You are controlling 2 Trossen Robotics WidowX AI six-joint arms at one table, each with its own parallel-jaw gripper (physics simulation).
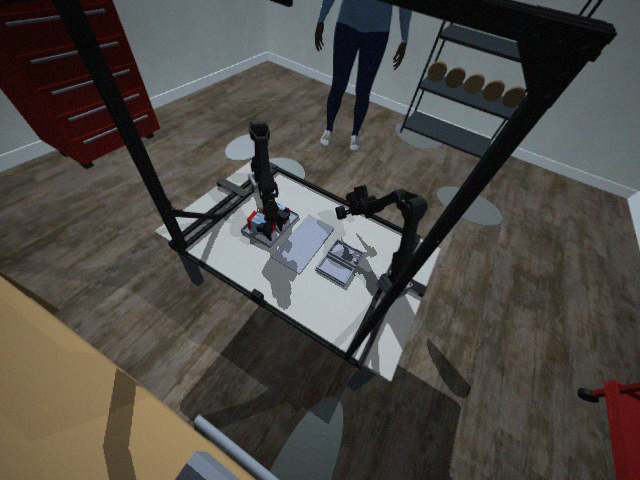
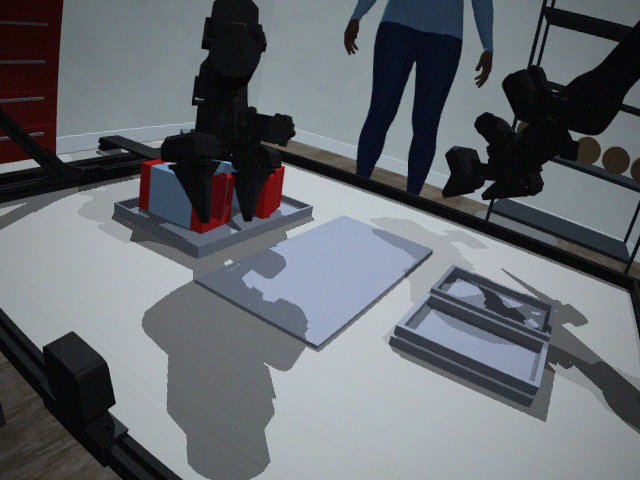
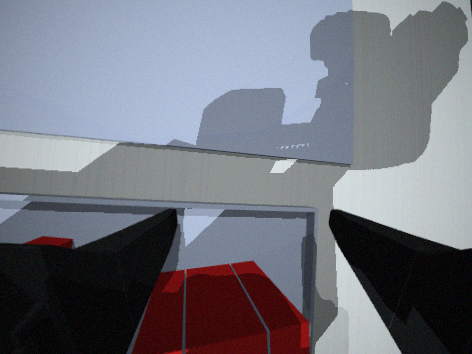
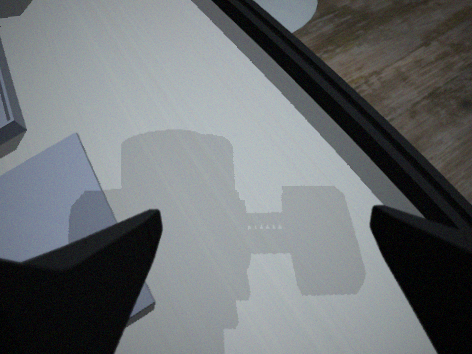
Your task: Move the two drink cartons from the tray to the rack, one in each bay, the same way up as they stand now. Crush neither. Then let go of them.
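Places are measured from the left arm's base along level axes (x ahead, y left, z up), in centimetres.
Where they show: left gripper, fingertip midpoint: (image 1: 275, 236) (image 2: 227, 222) (image 3: 253, 216); right gripper, fingertip midpoint: (image 1: 345, 209) (image 2: 463, 196) (image 4: 265, 218); left arm's base, origin of the base link: (image 1: 259, 177).
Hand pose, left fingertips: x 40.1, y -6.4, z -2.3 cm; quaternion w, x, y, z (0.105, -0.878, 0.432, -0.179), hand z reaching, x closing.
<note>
Things, the pixels of their centre, and the offset from my left fingertips. "pt": a spot on its surface instead.
- grey tray, body centre: (image 3: 119, 343) (image 2: 217, 208) (image 1: 271, 222) dx -10.9, dy +1.8, dz -2.5 cm
- far carton, surface spot: (image 3: 50, 242) (image 2: 266, 211) pt dx -7.4, dy +8.2, dz -1.5 cm
- grey rack, body centre: (image 2: 485, 321) (image 1: 340, 260) dx +23.8, dy +23.6, dz -2.3 cm
Two light-blue cartons with red ends stand in the grey tray (image 1: 253, 238) (image 2: 201, 249) (image 3: 310, 260). The near carton (image 1: 255, 221) (image 2: 168, 198) (image 3: 225, 300) is at the tray's front side. The far carton (image 2: 271, 192) (image 3: 50, 242) is behind it, partly hidden by the left arm. My left gripper (image 1: 274, 233) (image 2: 227, 219) (image 3: 253, 216) is open, pointing down, its fingers on either side of the near carton's red end. The grey rack (image 1: 338, 262) (image 2: 485, 316) has two empty bays. My right gripper (image 1: 342, 211) (image 2: 465, 196) (image 4: 265, 218) is open and empty, above the table's back part.
A flat grey-blue plate (image 1: 310, 237) (image 2: 330, 268) (image 3: 150, 60) (image 4: 45, 200) lies between tray and rack. A black frame (image 2: 558, 245) (image 4: 350, 120) edges the table, with a black block (image 2: 77, 377) on its front bar. A person (image 1: 356, 77) (image 2: 413, 87) stands behind the table.
</note>
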